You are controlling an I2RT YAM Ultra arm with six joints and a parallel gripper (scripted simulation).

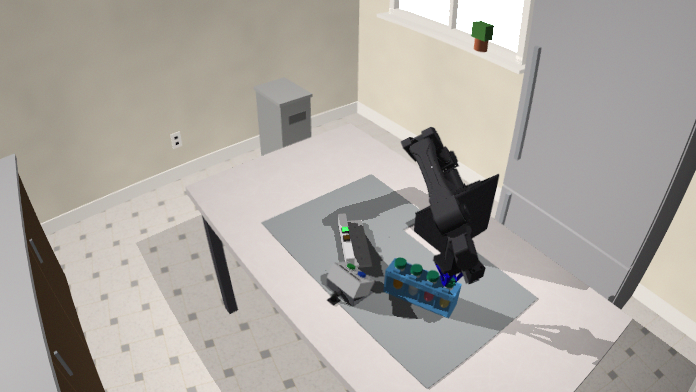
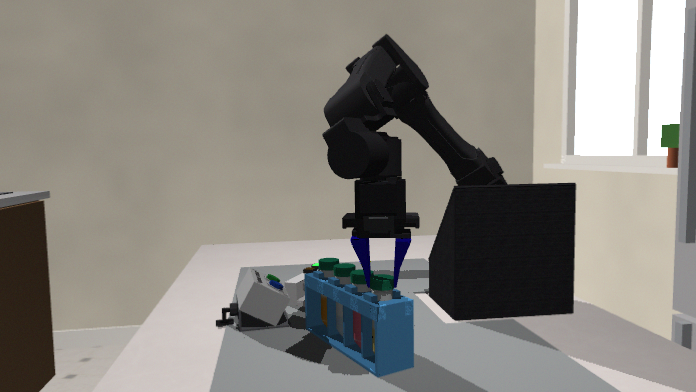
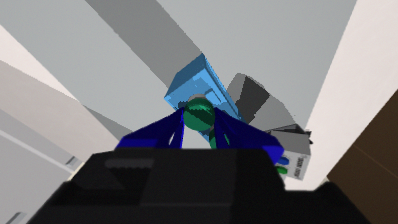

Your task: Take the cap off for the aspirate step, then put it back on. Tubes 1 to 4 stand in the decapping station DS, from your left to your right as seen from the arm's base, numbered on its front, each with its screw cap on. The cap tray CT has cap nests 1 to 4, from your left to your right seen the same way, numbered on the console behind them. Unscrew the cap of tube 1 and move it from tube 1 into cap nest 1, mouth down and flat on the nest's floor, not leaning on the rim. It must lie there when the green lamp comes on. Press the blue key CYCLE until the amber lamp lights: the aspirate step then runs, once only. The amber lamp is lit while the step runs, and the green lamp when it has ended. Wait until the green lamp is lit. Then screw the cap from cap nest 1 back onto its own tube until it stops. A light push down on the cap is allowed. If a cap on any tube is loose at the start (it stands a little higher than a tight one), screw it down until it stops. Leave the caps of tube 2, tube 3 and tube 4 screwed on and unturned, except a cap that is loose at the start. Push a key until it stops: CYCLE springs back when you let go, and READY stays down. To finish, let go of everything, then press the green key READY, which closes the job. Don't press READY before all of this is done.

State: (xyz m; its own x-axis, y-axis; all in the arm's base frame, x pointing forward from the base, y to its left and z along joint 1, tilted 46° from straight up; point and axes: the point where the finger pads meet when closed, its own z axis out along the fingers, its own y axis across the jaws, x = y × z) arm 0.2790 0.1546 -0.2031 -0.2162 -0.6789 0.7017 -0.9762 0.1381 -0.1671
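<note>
My hand is right at the green cap. Round my hand: blue key: 21 cm to the right, 15 cm ahead, 5 cm below; then green key: 25 cm to the right, 16 cm ahead, 5 cm below; then grey key box: 23 cm to the right, 17 cm ahead, 7 cm below.
</note>
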